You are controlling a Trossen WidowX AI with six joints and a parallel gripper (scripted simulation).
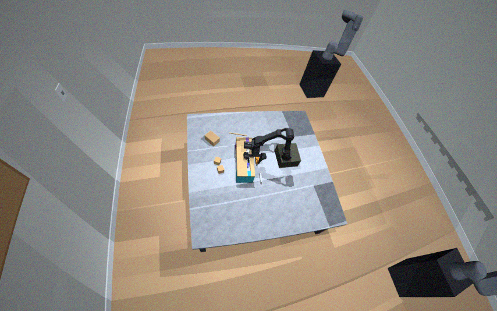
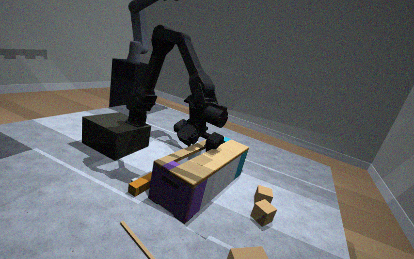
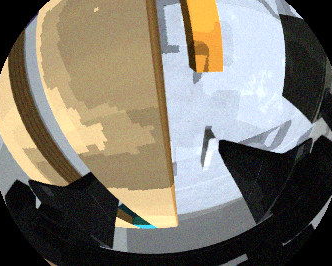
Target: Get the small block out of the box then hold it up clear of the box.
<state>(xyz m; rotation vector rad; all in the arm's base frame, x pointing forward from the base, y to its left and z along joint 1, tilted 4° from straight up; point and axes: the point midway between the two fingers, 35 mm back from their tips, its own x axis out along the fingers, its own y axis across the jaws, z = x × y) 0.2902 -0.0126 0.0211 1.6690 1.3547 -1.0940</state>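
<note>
Now: the blue block 6 cm ahead of my gripper tip and 1 cm to the left of it. Also, from my gripper tip: thin wooden stick 4 cm ahead, 38 cm to the right, 8 cm below; box 3 cm ahead, 6 cm to the right, 3 cm below; orange bar 8 cm behind, 15 cm to the right, 7 cm below.
</note>
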